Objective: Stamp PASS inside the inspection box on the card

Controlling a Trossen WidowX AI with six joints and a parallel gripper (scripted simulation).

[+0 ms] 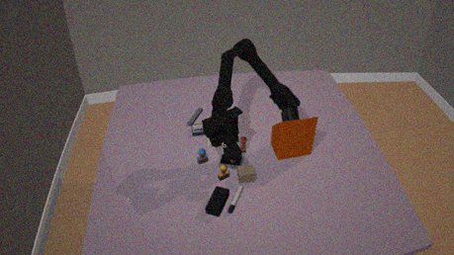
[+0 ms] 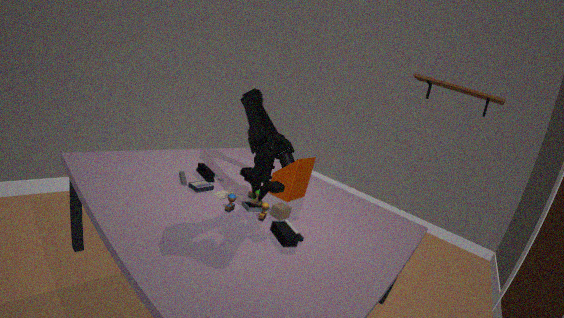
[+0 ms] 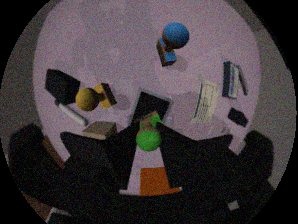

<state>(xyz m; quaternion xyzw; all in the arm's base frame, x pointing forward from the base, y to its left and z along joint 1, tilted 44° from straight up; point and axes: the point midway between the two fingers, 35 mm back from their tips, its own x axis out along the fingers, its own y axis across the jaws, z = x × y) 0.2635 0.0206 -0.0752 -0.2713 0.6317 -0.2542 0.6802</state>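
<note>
My gripper tip is now right at the green-knobbed stamp. Also, from my gripper tip: yellow-knobbed stamp: 7 cm to the left, 4 cm ahead, 2 cm below; then dark ink pad: 3 cm below; then red-knobbed stamp: 8 cm to the right, 6 cm behind, 2 cm below.
</note>
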